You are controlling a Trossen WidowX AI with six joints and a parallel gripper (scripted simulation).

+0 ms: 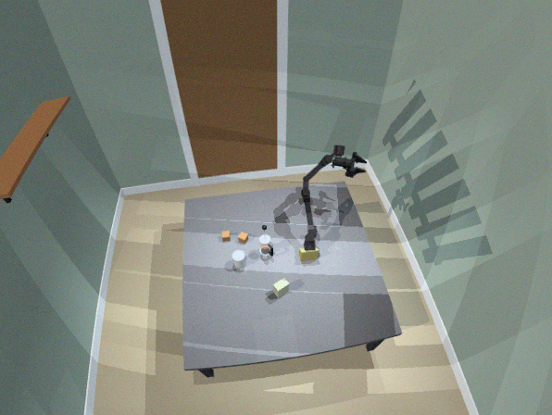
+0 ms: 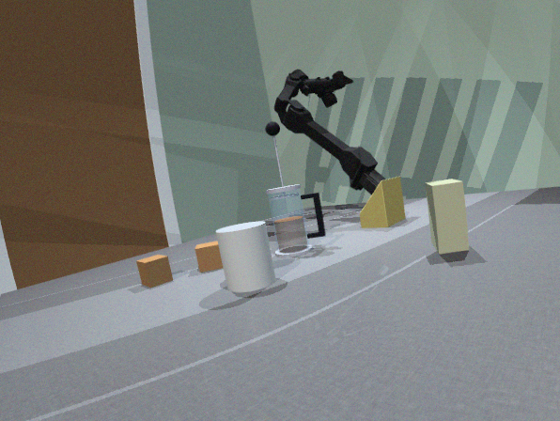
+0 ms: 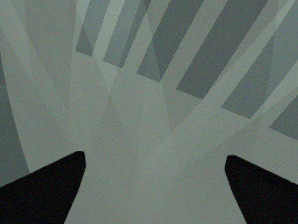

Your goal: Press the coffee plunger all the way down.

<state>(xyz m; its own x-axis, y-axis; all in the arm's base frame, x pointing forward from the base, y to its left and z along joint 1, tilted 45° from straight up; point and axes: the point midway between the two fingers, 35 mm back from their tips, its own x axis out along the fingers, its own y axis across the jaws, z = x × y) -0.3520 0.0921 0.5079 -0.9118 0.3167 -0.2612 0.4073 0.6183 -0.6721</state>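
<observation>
Now: the coffee press 660 mm ahead of my gripper tip, 370 mm below it and 210 mm to the left of it. Also, from my gripper tip: white cylinder 850 mm ahead, 450 mm below, 270 mm to the left.
</observation>
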